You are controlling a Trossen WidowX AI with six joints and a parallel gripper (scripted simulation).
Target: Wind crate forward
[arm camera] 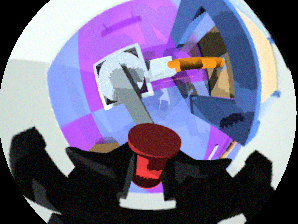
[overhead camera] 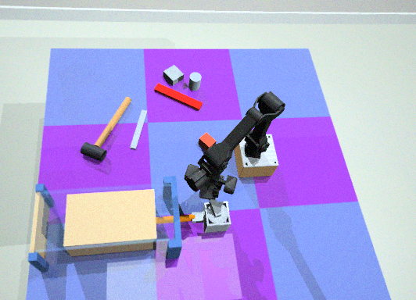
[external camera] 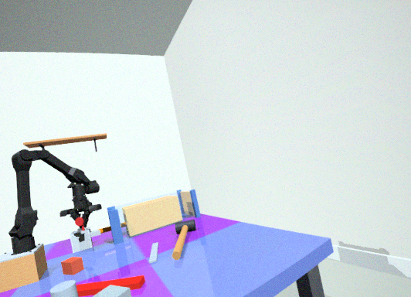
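My gripper tip is 80 mm to the right of the winch, 80 mm above it and 60 mm past it. Round my gripper tip: winch handle: 30 mm to the left, 20 mm behind, 10 mm below; grey strip: 320 mm ahead, 280 mm to the right, 110 mm below; red knob: 20 mm above.
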